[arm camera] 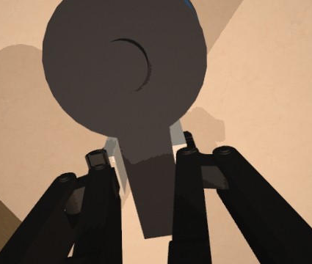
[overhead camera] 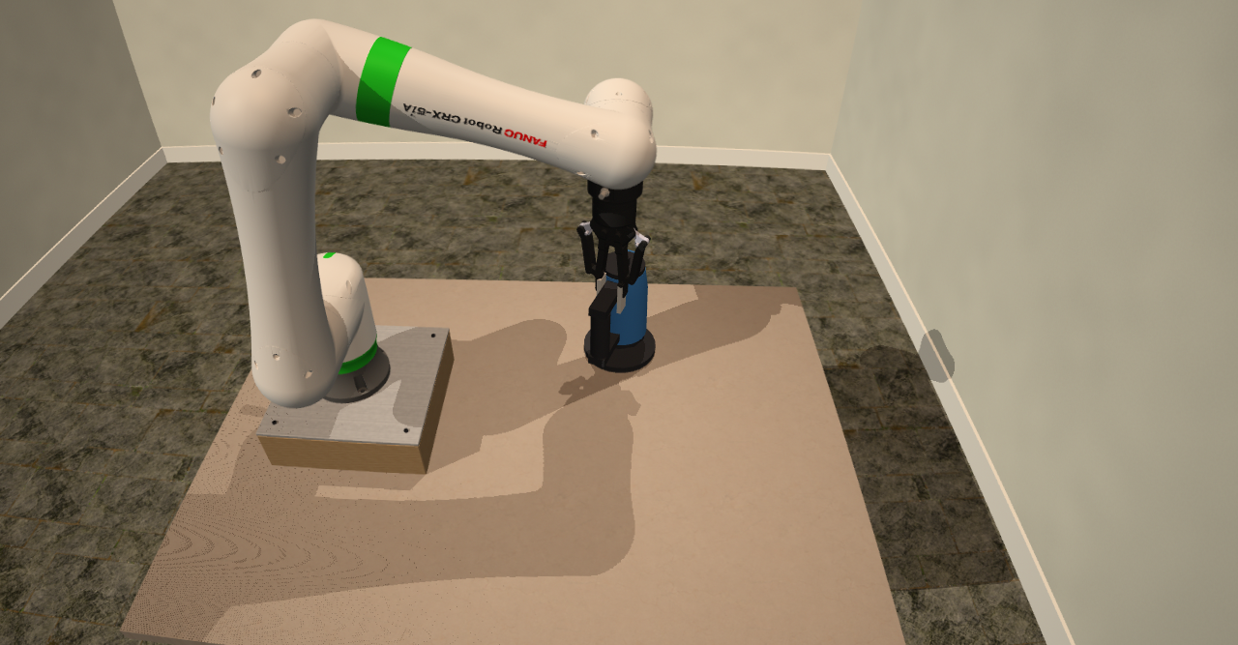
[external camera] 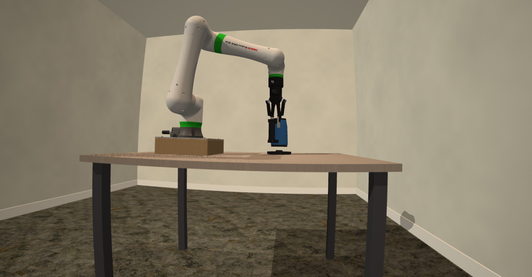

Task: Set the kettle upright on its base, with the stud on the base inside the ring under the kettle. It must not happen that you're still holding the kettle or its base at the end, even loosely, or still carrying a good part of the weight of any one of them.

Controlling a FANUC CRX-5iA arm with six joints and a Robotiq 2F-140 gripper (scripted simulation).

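Right now the blue kettle is 50 mm below my hand, 30 mm to the left of it and 10 mm ahead of it. The rest, counted from my hand: round black base: 180 mm below, 60 mm to the left, 10 mm ahead.
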